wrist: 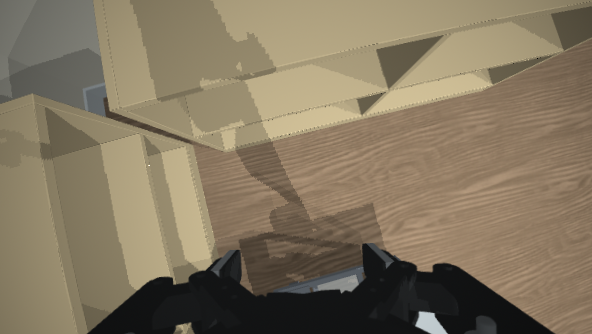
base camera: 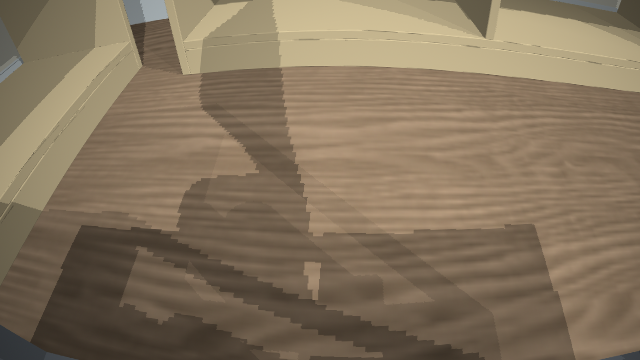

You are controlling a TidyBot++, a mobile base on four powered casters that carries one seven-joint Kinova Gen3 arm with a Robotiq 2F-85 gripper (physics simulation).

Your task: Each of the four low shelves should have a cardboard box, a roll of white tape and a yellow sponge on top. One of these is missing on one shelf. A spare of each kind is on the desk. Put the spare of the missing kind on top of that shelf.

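Frame: origin at the arm's base, x right, y ahead, z up, level; centimetres.
Seen in the pictures: gripper, fingertip midpoint: [wrist: 301, 260].
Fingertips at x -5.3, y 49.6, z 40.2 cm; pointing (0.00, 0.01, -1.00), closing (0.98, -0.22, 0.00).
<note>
A point is followed by its place in that frame.
My gripper [wrist: 301, 260] {x -5.3, y 49.6, z 40.2 cm} is open, with nothing between its fingers, high above the wood floor. A low tan shelf [base camera: 350, 54] {x 2.5, y 73.5, z -37.0 cm} [wrist: 325, 30] {x 7.1, y 77.7, z 21.3 cm} runs across the top of both views; part of its top and its open front compartments show in the wrist view. A second low tan shelf [base camera: 92, 115] {x -45.9, y 59.4, z -37.1 cm} [wrist: 20, 200] {x -51.2, y 64.2, z 21.3 cm} stands at the left, at an angle to the first. The gripper is in front of the first shelf and to the right of the second. No cardboard box, white tape roll, yellow sponge or desk shows in either view.
A narrow gap [base camera: 160, 47] separates the two shelves' near corners. A blue-grey framed thing [wrist: 94, 99] {x -82.8, y 113.7, z -34.7 cm} shows beyond them. Part of the robot's base [wrist: 340, 284] {x 1.0, y 10.0, z -30.7 cm} shows below the gripper. Shadows of the arm and base fall on the wood floor [base camera: 425, 150] {x 12.1, y 49.5, z -39.6 cm} [wrist: 450, 175] {x 62.8, y 37.5, z -39.7 cm} and the first shelf.
</note>
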